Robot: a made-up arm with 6 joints. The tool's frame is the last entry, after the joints. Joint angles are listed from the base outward.
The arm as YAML. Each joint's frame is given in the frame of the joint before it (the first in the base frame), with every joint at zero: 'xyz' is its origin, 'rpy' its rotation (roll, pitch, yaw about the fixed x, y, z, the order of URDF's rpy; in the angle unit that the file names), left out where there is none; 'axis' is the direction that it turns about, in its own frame. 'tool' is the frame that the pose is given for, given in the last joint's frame.
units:
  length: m
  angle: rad
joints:
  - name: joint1
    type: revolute
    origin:
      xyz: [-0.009, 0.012, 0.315]
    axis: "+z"
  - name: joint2
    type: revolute
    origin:
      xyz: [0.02, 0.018, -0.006]
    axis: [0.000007, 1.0, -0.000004]
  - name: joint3
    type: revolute
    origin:
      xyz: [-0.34, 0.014, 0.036]
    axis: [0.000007, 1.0, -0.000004]
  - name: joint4
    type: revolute
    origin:
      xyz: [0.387, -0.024, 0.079]
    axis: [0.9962, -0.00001, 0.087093]
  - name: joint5
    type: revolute
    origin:
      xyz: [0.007, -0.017, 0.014]
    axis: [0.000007, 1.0, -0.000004]
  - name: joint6
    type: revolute
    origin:
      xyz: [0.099, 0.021, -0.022]
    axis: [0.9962, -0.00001, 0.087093]
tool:
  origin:
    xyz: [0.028, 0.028, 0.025]
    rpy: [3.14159, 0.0, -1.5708]
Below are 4 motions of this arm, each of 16 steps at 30 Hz.
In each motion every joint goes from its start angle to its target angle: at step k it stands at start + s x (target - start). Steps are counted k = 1, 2, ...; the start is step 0. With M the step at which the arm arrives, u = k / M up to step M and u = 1 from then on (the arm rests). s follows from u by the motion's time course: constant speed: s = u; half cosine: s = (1 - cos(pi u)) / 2; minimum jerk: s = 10 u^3 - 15 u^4 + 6 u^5.
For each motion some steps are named. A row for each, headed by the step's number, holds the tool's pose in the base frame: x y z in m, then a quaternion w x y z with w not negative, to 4 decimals.
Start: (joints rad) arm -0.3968 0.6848 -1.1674 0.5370 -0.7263 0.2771
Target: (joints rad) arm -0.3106 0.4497 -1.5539 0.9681 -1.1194 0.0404
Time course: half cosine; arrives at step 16
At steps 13, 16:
13: -0.2232 0.0066 0.9773 0.8308 -0.2893 0.3041 -0.3655
16: -0.2519 0.0093 0.9708 0.8475 -0.2688 0.2776 -0.3640

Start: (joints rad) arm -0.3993 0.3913 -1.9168 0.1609 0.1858 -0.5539
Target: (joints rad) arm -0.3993 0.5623 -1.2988 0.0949 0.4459 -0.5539
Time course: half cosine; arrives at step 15
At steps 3, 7, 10, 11, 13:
3: -0.2402 0.1672 0.9961 0.1815 -0.3410 0.7277 -0.5668
7: -0.0904 0.1047 0.9840 0.0689 -0.4138 0.7860 -0.4541
10: 0.0263 0.0556 0.9383 0.0298 0.4668 -0.8136 0.3455
11: 0.0559 0.0430 0.9204 0.0573 0.4798 -0.8175 0.3135
13: 0.0958 0.0260 0.8908 0.0970 0.4972 -0.8201 0.2662

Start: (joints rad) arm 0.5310 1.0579 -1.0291 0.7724 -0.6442 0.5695
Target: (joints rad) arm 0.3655 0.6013 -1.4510 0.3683 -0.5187 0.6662
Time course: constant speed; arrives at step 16
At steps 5, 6, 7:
5: 0.2512 0.1091 0.8823 0.6173 -0.6833 0.2870 0.2640
6: 0.2298 0.0977 0.9010 0.6277 -0.6875 0.2730 0.2425
7: 0.2072 0.0861 0.9185 0.6375 -0.6912 0.2594 0.2203

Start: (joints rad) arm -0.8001 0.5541 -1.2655 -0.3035 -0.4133 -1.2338
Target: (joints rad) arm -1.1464 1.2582 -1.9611 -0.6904 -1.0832 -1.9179
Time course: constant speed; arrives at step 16
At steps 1, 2, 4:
1: 0.0895 -0.0244 0.9539 0.3928 -0.1591 -0.6697 0.6098
2: 0.0945 -0.0315 0.9676 0.4084 -0.1943 -0.6452 0.6158
4: 0.1048 -0.0469 0.9933 0.4368 -0.2628 -0.5921 0.6242

